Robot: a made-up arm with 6 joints.
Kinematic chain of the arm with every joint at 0, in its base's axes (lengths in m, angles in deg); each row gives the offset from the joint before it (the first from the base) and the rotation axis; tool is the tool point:
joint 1: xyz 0 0 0.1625 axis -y
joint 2: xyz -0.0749 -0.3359 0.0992 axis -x
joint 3: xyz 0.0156 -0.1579 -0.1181 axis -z
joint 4: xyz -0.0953 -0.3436 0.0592 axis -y
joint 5: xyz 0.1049 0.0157 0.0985 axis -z
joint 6: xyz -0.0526 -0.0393 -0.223 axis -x
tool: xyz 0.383 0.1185 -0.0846
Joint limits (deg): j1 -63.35..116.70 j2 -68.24..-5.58 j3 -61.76..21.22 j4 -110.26..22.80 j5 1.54..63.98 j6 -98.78..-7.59
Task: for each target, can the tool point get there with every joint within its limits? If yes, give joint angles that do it. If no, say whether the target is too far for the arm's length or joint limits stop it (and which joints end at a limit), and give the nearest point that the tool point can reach.
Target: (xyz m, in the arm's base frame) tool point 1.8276 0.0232 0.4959
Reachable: no: too far | nearest point 0.8040 -0.2676 0.2779 | short by 1.086 m
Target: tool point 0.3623 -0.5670 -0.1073
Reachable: yes | joints 13.80 -11.95 -31.27 -38.98 13.97 -60.29
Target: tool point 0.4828 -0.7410 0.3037
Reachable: yes | joints 73.16 -36.91 -7.26 -14.08 45.05 -80.67
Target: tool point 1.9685 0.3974 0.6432
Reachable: no: too far | nearest point 0.7706 -0.2025 0.3103 | short by 1.380 m
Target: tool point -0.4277 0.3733 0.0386
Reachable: no: joint limits stop it (at a limit: joint 2, joint 3, joint 5, joint 6) | nearest point -0.4801 0.0359 0.0234 | short by 0.342 m
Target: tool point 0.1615 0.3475 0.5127
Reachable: no: joint limits stop it (at a limit: joint 1, joint 2, joint 3, joint 6) | nearest point 0.1674 0.0562 0.4976 | short by 0.292 m
